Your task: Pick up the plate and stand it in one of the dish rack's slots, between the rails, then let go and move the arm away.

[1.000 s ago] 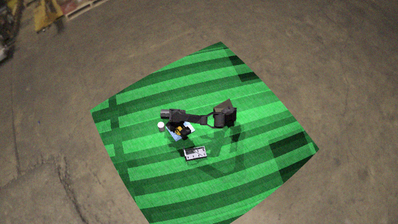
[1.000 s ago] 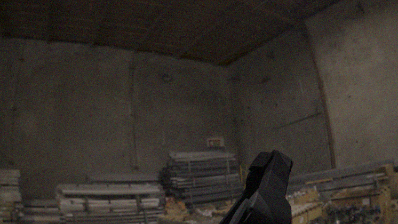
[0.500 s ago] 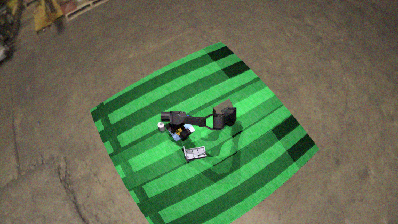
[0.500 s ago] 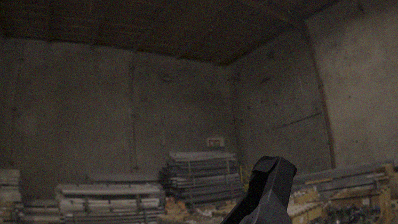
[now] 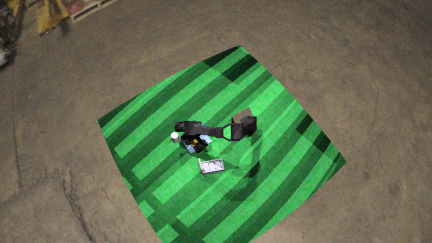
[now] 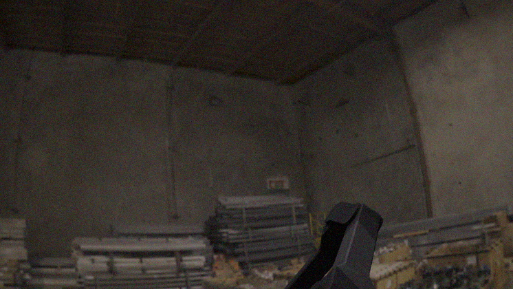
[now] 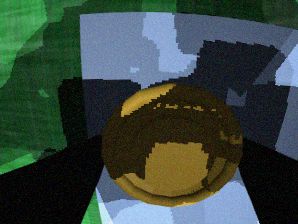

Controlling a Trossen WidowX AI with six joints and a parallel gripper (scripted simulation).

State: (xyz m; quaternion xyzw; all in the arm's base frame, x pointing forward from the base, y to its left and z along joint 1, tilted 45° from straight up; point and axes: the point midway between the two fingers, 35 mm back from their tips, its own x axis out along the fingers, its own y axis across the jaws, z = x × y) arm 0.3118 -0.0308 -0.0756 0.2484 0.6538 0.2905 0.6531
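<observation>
The light blue mat lies 2 cm to the right of my gripper tip and 1 cm behind it. Also, from my gripper tip: yellow plate (1 cm above); blue spoon (12 cm behind, 3 cm to the right); white cup (9 cm to the right, 9 cm ahead, 2 cm above).
</observation>
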